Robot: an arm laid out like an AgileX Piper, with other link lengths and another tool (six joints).
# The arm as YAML. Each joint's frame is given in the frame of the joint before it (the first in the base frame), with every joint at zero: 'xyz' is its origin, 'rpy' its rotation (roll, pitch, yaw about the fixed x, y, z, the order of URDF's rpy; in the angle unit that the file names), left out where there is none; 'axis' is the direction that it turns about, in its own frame. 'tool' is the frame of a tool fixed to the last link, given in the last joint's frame.
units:
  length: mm
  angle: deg
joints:
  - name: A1
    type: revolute
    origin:
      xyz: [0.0, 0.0, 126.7]
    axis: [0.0, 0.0, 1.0]
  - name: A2
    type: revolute
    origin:
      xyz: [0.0, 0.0, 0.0]
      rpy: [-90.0, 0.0, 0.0]
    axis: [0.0, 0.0, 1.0]
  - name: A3
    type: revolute
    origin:
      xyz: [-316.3, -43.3, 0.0]
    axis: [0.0, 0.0, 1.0]
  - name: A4
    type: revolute
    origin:
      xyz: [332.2, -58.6, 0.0]
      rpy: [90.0, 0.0, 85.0]
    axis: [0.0, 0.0, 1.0]
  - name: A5
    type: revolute
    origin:
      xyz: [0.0, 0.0, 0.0]
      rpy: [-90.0, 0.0, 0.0]
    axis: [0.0, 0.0, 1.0]
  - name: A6
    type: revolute
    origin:
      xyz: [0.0, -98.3, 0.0]
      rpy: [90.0, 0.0, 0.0]
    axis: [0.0, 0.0, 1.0]
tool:
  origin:
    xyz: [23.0, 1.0, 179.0]
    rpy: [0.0, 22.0, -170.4]
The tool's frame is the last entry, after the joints.
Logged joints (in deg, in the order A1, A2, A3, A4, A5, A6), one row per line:
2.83 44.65 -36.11 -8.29 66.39 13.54
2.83 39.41 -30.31 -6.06 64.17 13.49
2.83 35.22 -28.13 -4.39 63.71 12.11
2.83 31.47 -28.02 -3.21 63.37 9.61
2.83 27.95 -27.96 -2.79 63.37 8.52
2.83 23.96 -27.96 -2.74 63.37 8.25
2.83 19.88 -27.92 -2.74 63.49 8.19
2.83 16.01 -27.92 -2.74 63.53 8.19
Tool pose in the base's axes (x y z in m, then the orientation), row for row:
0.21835 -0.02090 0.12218 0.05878 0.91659 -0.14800 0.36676
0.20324 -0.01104 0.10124 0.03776 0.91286 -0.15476 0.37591
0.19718 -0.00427 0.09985 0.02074 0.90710 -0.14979 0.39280
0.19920 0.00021 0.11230 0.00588 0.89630 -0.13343 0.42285
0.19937 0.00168 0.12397 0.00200 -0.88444 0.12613 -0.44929
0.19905 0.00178 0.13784 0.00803 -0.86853 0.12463 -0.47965
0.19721 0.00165 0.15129 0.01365 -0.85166 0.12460 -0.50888
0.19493 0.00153 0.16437 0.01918 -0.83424 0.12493 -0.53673
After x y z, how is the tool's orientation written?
As a quaternion, w x y z.
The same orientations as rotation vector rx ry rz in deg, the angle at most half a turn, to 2 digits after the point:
159.08 -25.69 63.65
160.48 -27.21 66.08
161.16 -26.61 69.79
160.73 -23.93 75.83
-159.00 22.67 -80.77
-155.54 22.32 -85.90
-151.98 22.24 -90.81
-148.36 22.22 -95.45

